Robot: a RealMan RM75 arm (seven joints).
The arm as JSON. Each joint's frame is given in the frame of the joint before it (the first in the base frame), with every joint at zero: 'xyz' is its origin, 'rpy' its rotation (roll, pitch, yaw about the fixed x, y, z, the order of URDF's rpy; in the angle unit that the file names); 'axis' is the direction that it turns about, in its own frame. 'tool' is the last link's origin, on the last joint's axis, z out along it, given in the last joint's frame.
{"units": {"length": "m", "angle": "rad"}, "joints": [
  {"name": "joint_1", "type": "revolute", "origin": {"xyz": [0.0, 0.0, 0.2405], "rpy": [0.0, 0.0, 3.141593]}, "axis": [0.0, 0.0, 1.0]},
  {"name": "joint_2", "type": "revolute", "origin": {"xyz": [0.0, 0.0, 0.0], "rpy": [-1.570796, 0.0, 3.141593]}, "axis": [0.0, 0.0, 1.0]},
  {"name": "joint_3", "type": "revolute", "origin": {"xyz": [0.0, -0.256, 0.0], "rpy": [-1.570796, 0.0, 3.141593]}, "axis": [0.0, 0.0, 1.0]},
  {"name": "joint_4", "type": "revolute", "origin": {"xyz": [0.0, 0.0, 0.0], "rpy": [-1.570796, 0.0, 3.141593]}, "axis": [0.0, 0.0, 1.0]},
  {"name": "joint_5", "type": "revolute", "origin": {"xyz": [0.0, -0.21, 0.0], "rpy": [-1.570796, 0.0, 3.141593]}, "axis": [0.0, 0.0, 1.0]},
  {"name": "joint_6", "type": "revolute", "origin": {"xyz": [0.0, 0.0, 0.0], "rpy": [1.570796, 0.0, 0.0]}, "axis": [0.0, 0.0, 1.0]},
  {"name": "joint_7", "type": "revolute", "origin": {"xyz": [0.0, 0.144, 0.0], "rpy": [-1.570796, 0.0, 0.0]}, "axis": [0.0, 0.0, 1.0]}
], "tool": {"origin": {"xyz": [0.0, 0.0, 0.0], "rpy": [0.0, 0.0, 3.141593]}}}
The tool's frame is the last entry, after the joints.
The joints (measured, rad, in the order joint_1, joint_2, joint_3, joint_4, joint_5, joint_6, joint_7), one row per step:
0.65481 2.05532 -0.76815 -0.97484 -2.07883 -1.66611 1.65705
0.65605 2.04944 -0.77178 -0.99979 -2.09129 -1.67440 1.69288
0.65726 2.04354 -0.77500 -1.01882 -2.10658 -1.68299 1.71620
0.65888 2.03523 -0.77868 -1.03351 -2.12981 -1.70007 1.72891
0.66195 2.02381 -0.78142 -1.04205 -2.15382 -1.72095 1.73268
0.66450 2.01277 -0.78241 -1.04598 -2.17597 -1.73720 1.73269
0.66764 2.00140 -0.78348 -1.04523 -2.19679 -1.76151 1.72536
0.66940 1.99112 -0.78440 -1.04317 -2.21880 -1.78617 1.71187
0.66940 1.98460 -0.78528 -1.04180 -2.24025 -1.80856 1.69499
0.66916 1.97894 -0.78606 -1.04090 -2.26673 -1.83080 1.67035
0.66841 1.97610 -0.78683 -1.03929 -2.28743 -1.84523 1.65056
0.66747 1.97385 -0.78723 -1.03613 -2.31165 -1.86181 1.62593
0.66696 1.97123 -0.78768 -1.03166 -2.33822 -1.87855 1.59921
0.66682 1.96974 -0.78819 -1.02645 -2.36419 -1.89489 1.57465
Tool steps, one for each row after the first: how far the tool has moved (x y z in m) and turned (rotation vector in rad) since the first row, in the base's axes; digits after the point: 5 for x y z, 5 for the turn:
-0.00126 0.00080 0.00490 -0.00310 -0.01732 -0.01538
-0.00145 0.00113 0.00878 -0.00660 -0.03802 -0.02434
-0.00010 0.00022 0.01225 -0.01813 -0.06844 -0.02599
0.00200 -0.00089 0.01605 -0.03243 -0.10113 -0.02219
0.00475 -0.00166 0.01957 -0.04323 -0.13046 -0.02048
0.00752 -0.00367 0.02244 -0.06297 -0.15775 -0.01203
0.01095 -0.00623 0.02485 -0.08379 -0.18552 -0.00088
0.01439 -0.00921 0.02616 -0.10395 -0.21043 0.01157
0.01842 -0.01242 0.02730 -0.12418 -0.24010 0.02914
0.02169 -0.01490 0.02759 -0.13933 -0.26168 0.04169
0.02554 -0.01798 0.02752 -0.15826 -0.28486 0.05674
0.02968 -0.02114 0.02752 -0.17892 -0.30937 0.07247
0.03350 -0.02438 0.02712 -0.20120 -0.33107 0.08633

